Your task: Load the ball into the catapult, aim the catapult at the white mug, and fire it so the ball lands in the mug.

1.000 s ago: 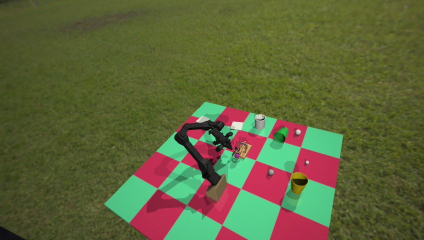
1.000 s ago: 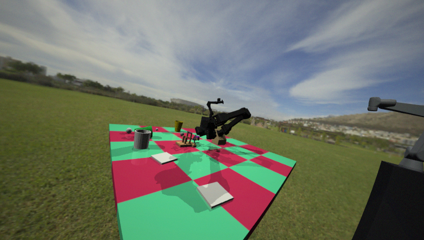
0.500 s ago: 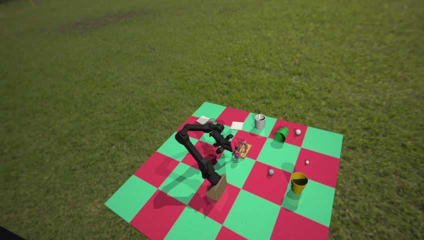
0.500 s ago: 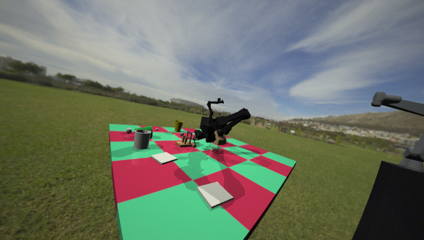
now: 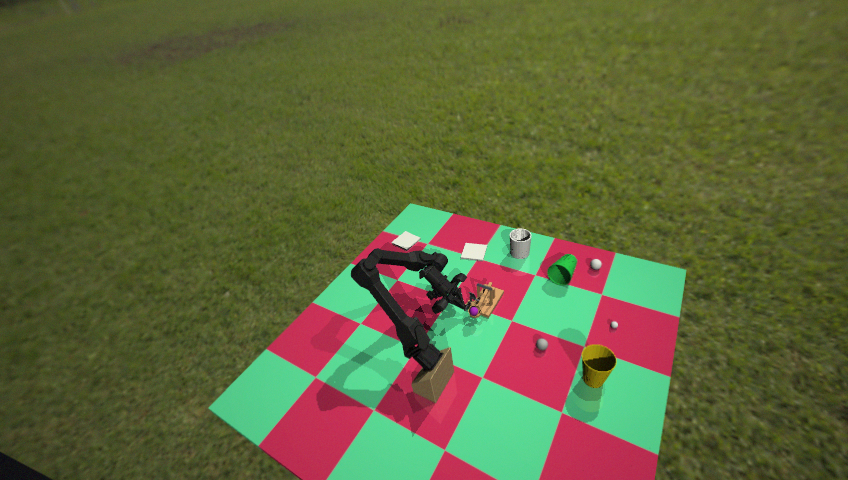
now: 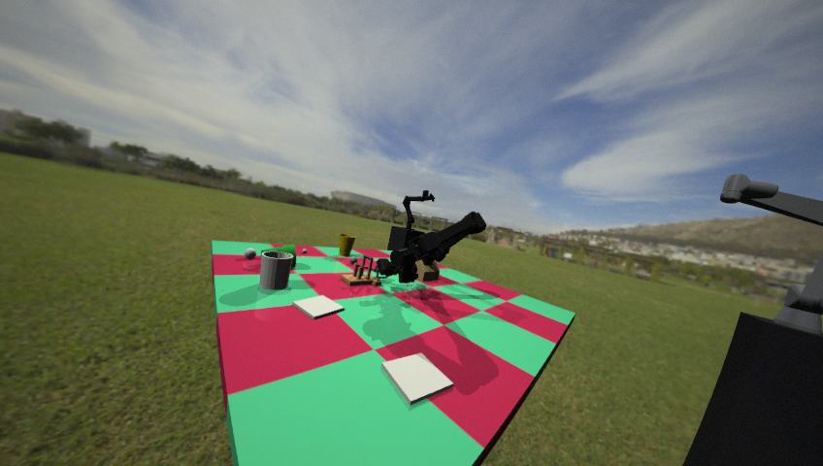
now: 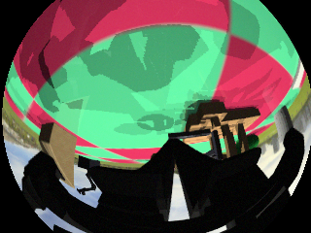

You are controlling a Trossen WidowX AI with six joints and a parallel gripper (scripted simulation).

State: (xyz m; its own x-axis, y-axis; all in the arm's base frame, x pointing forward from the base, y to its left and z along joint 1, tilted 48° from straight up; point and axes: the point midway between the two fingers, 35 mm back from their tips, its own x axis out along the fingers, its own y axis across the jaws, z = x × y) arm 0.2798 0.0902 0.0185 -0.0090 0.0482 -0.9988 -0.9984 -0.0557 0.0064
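The purple ball is 5 cm to the right of my gripper tip, 2 cm above it and 1 cm behind it. Also, from my gripper tip: grey ball: 30 cm to the right, 2 cm below; then wooden catapult: 6 cm ahead, 2 cm to the right, 2 cm above; then white mug: 41 cm ahead, 4 cm to the right, 1 cm below.
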